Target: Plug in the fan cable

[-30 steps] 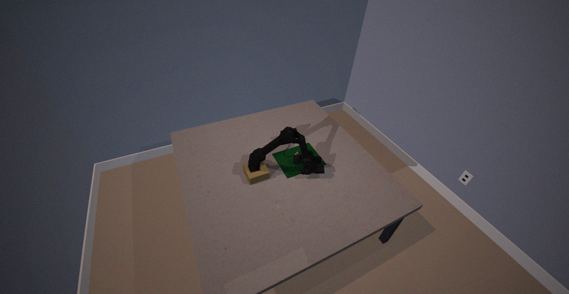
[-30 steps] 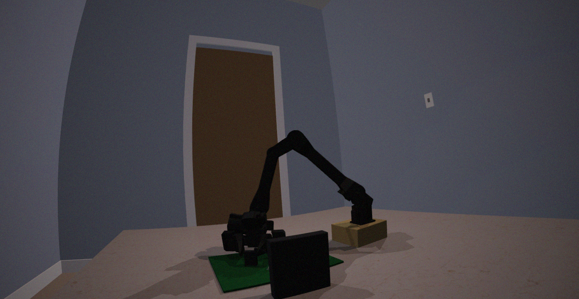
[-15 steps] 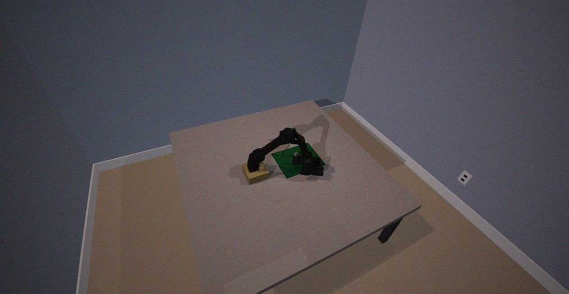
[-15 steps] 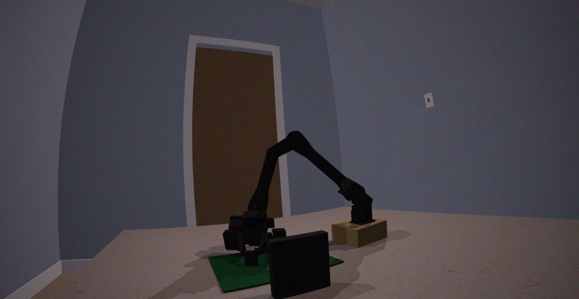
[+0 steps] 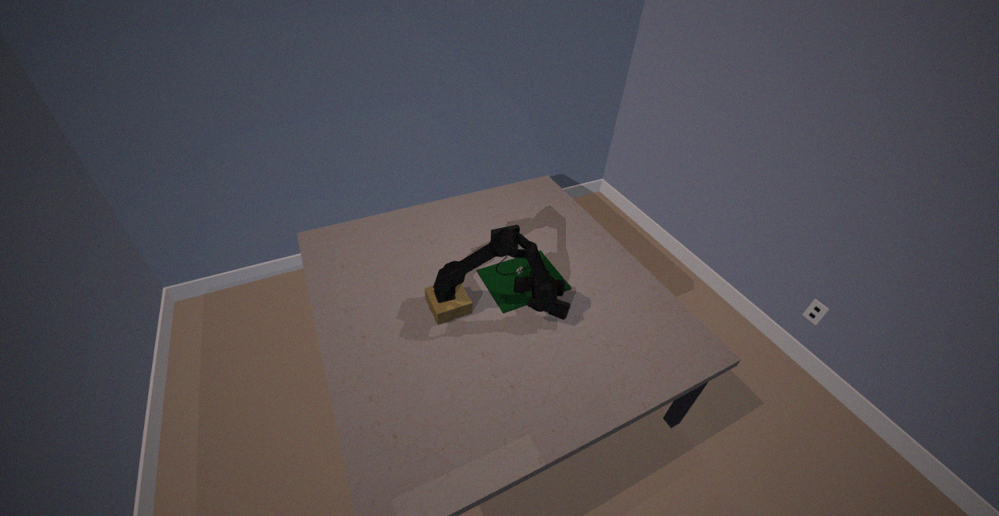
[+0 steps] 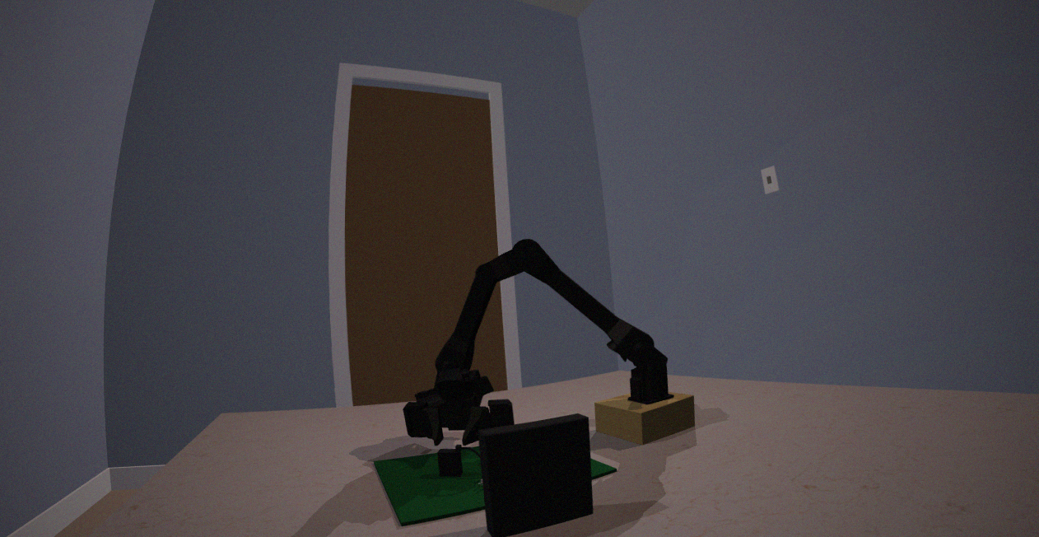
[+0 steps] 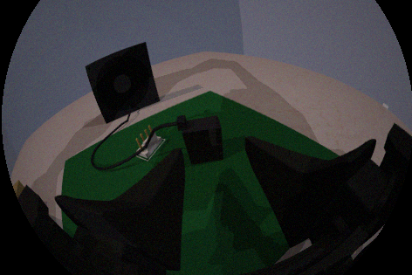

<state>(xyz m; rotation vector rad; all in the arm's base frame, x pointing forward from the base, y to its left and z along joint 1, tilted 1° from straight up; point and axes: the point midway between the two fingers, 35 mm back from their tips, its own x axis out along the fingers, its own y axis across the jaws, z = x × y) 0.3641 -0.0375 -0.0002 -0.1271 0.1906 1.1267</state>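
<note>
Right now my gripper tip is 1 cm short of the black fan plug, 3 cm to the right of it and 2 cm above it. Round my gripper tip: green board 4 cm behind, 3 cm to the left, 6 cm below; black fan 5 cm behind, 21 cm to the left, 1 cm above; pale four-pin header 4 cm behind, 8 cm to the left, 4 cm below.
</note>
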